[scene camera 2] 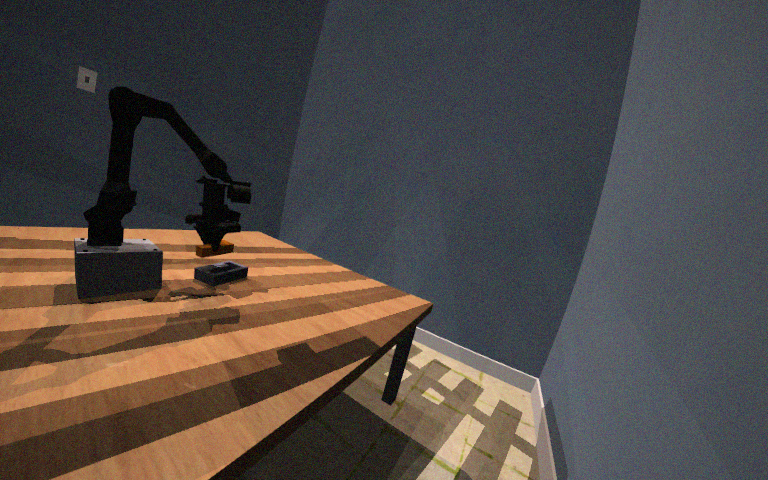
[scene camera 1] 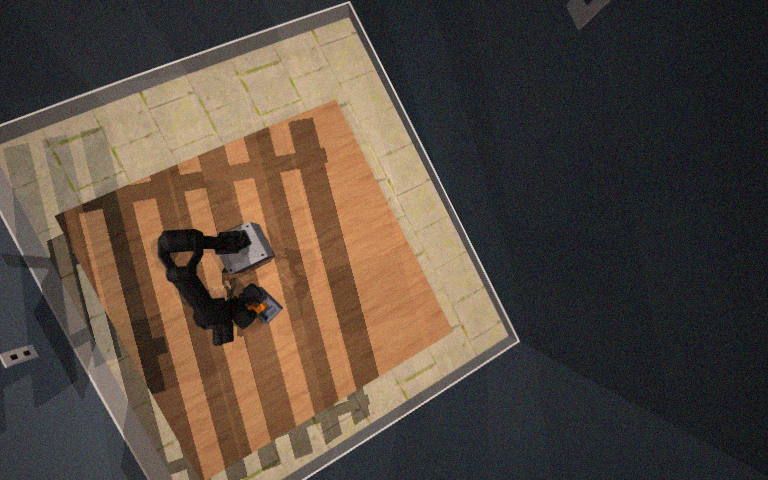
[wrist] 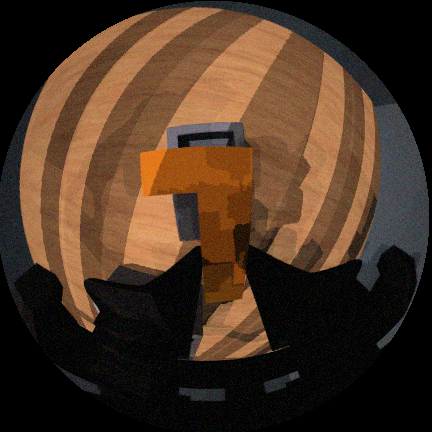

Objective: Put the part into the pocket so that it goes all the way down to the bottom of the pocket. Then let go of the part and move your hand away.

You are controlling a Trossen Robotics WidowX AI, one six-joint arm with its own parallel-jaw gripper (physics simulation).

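Places are measured from the arm's base along level axes (x up, y ahead, z left), in metres.
Pixels of known places: gripper, between the fingertips: [scene camera 2: 211,250] [scene camera 1: 246,301] [wrist: 221,249]; arm's base, origin of its link: [scene camera 2: 104,243] [scene camera 1: 240,240].
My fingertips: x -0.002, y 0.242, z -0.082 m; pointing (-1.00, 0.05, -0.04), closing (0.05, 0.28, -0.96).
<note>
Ahead of a thing's pixels: the offset from my fingertips to its middle. Level surfaces: height alone.
An orange L-shaped part {dx +0.003, dy +0.010, dz +0.019 m} [scene camera 1: 258,307] [scene camera 2: 222,247] [wrist: 225,200] is held by its long leg in my gripper [scene camera 2: 215,249] [wrist: 221,249], which is shut on it. The part is roughly level and hangs above the table. The grey block with the pocket {dx -0.084, dy +0.047, dz +0.018 m} [scene camera 1: 273,310] [scene camera 2: 220,275] [wrist: 205,127] lies on the table, below and apart from the part. In the wrist view the part covers most of the block; its far rim and a piece of the dark pocket show beyond the short leg, and its left side shows beside the long leg.
The arm's grey base box [scene camera 1: 254,249] [scene camera 2: 118,268] stands on the wooden table {dx -0.102 m} [scene camera 1: 390,283] [scene camera 2: 169,396] [wrist: 220,85], near the block. Striped shadows cross the table top. In scene camera 2, the table's corner and a dark leg [scene camera 2: 399,365] show at the right.
</note>
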